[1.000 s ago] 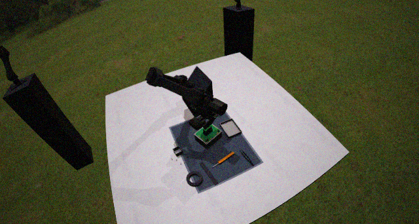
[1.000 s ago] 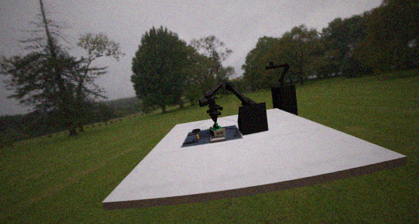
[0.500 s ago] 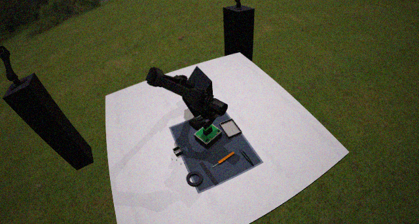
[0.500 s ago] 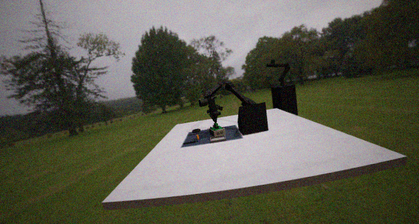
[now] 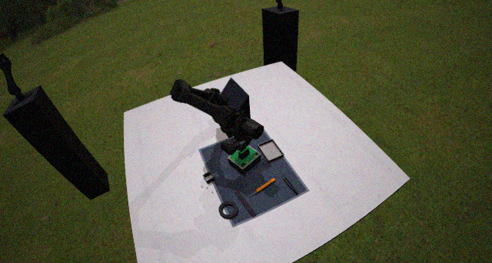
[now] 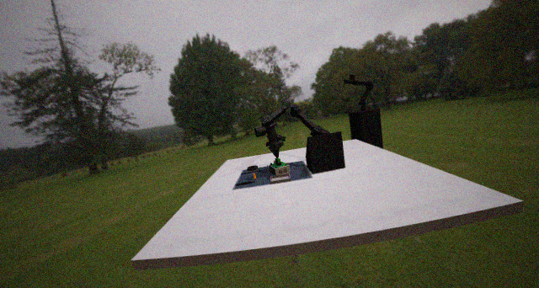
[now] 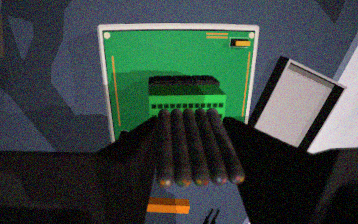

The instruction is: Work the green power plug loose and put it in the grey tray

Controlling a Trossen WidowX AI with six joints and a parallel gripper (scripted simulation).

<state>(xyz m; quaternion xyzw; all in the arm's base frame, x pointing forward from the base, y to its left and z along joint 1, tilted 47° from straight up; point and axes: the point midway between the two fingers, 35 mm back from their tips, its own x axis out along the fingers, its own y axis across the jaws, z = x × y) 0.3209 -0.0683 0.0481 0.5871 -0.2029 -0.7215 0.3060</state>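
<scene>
The green power plug lies 2 cm below my gripper tip. From my gripper tip the other things lie so: grey tray 2 cm ahead, 14 cm to the left, 11 cm below; then dark bar 19 cm ahead, 12 cm to the right, 11 cm below; then dark blue mat 5 cm ahead, 1 cm to the right, 11 cm below.
</scene>
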